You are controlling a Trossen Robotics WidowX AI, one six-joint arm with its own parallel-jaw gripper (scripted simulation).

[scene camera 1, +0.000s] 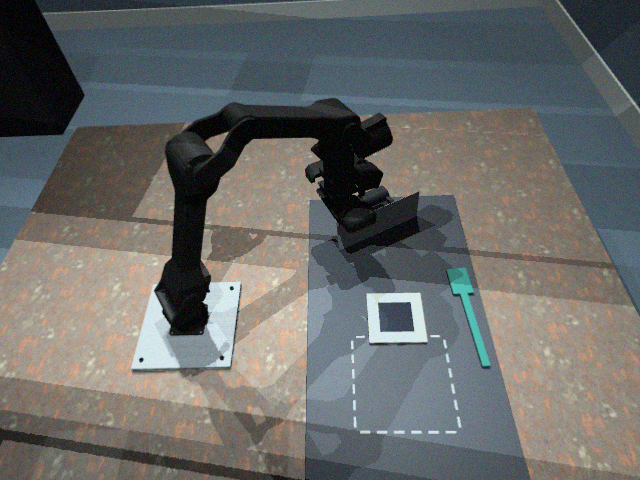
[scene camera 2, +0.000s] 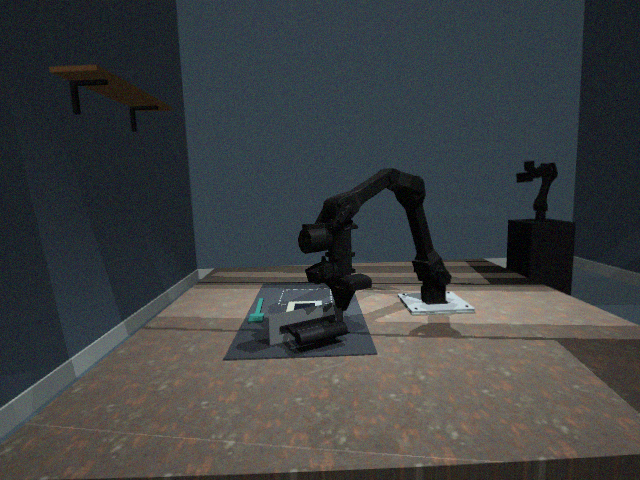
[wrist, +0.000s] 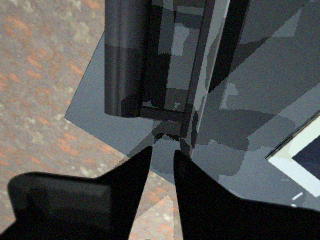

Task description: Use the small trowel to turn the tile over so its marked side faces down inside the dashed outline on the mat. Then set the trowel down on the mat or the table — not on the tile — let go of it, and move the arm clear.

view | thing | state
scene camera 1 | gripper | -
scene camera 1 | green long-handled trowel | -
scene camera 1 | grey mat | -
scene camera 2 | gripper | -
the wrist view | gripper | -
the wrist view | grey mat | -
